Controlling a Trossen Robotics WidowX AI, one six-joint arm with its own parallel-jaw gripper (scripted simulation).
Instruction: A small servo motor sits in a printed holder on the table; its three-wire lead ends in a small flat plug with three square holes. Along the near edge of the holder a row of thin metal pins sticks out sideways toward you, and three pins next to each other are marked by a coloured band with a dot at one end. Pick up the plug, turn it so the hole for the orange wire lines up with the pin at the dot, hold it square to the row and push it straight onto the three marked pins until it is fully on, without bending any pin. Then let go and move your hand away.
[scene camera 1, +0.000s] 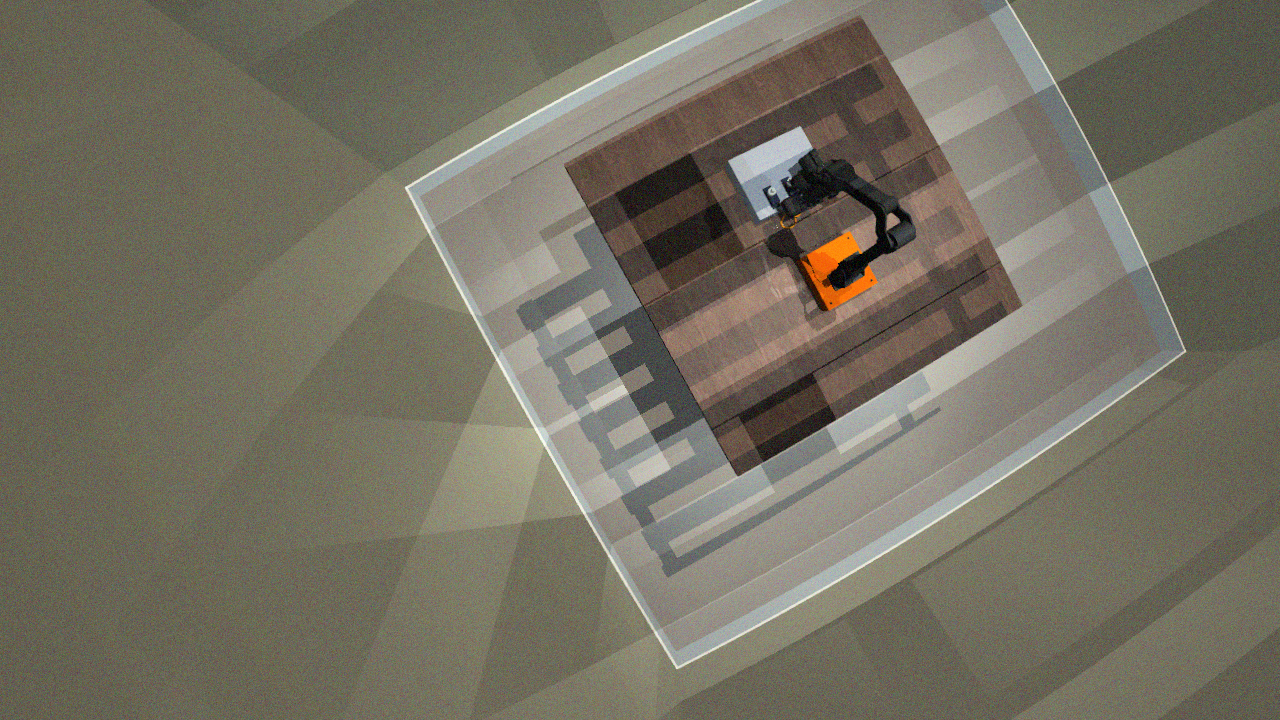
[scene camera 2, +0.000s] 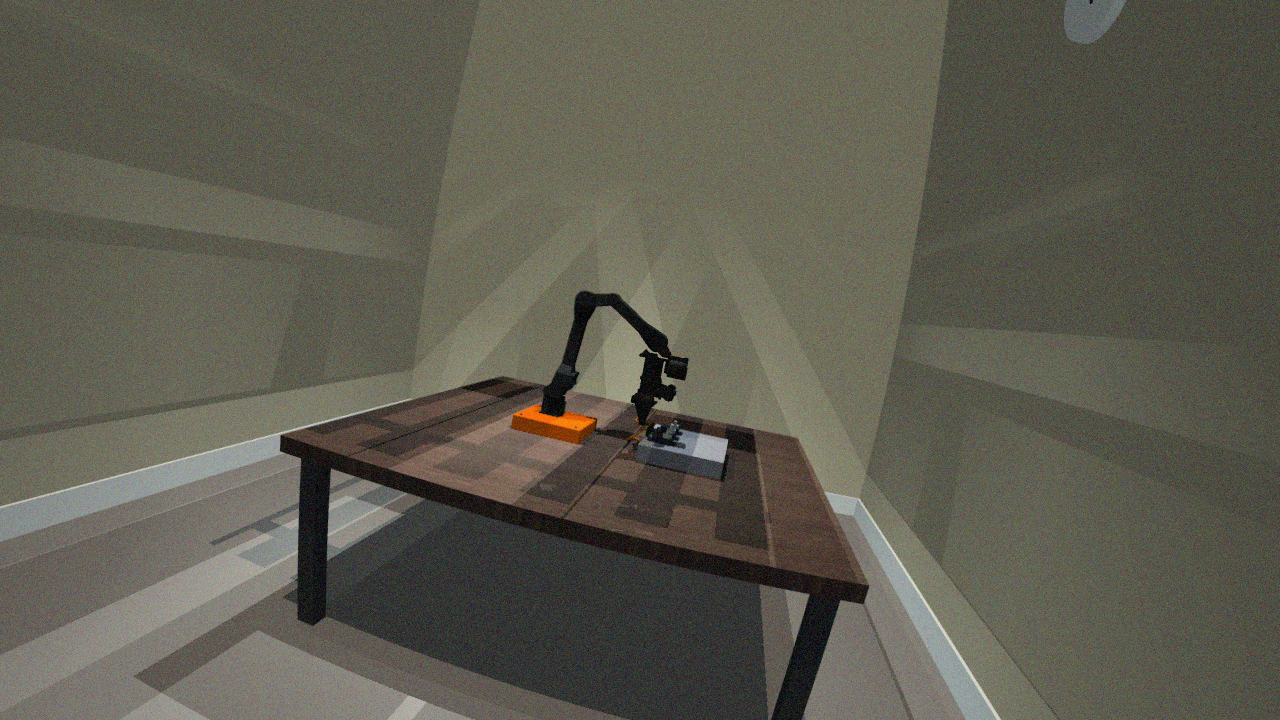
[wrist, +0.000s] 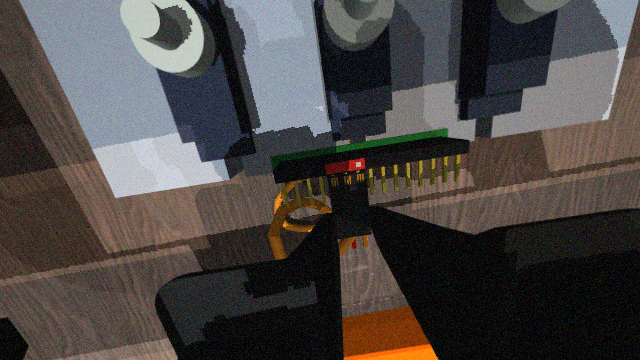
My gripper shows in scene camera 1 (799, 207), in scene camera 2 (642, 423) and in the wrist view (351, 217).
